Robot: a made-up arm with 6 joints.
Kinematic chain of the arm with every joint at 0, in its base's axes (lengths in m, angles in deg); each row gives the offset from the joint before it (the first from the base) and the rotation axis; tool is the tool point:
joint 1: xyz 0 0 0.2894 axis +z
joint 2: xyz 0 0 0 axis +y
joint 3: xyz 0 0 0.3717 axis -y
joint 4: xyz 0 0 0 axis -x
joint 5: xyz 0.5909 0 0 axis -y
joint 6: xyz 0 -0.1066 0 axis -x
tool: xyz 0 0 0
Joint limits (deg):
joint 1: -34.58..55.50
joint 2: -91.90..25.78
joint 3: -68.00..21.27
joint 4: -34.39..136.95
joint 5: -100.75..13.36
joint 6: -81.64..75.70
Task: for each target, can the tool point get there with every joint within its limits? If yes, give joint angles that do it. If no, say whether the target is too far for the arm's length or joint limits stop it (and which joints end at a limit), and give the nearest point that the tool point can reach.
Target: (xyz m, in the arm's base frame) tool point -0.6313 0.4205 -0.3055
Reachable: no: joint limits stop it (at a limit: joint 1, joint 2, joint 3, joint 4) | nearest point 0.0464 0.2051 0.0297 | short by 0.786 m
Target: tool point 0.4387 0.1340 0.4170
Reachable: yes | joints 17.04 -14.85 -47.77 89.74 -23.82 39.06
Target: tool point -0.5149 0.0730 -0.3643
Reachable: no: joint limits stop it (at a limit: joint 1, joint 2, joint 3, joint 4) | nearest point 0.0016 -0.1080 0.0385 | short by 0.680 m
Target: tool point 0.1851 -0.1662 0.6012
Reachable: yes | joints -24.43 -65.27 -57.39 45.45 -82.42 -66.58
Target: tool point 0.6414 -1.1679 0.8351
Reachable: no: too far | nearest point 0.5620 -0.5051 0.6328 | short by 0.698 m
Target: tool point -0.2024 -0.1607 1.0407
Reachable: yes | joints 42.79 -65.10 7.23 100.57 -84.65 5.11
